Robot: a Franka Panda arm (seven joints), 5 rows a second.
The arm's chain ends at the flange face. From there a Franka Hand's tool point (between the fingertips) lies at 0.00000 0.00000 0.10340 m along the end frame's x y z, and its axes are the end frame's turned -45 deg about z.
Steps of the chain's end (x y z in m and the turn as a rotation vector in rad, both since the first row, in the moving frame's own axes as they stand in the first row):
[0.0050, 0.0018, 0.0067, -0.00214, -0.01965, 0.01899]
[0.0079, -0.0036, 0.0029, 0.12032, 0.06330, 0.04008]
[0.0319, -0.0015, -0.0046, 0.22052, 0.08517, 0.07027]
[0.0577, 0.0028, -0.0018, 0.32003, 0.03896, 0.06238]
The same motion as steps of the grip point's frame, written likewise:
[0.0007, 0.0035, 0.0067, 0.01238, -0.01541, 0.01899]
[0.0216, -0.0008, 0.0019, 0.04032, 0.12984, 0.04008]
[0.0461, 0.0125, -0.0075, 0.09571, 0.21616, 0.07027]
[0.0652, 0.0234, -0.0071, 0.19875, 0.25384, 0.06238]

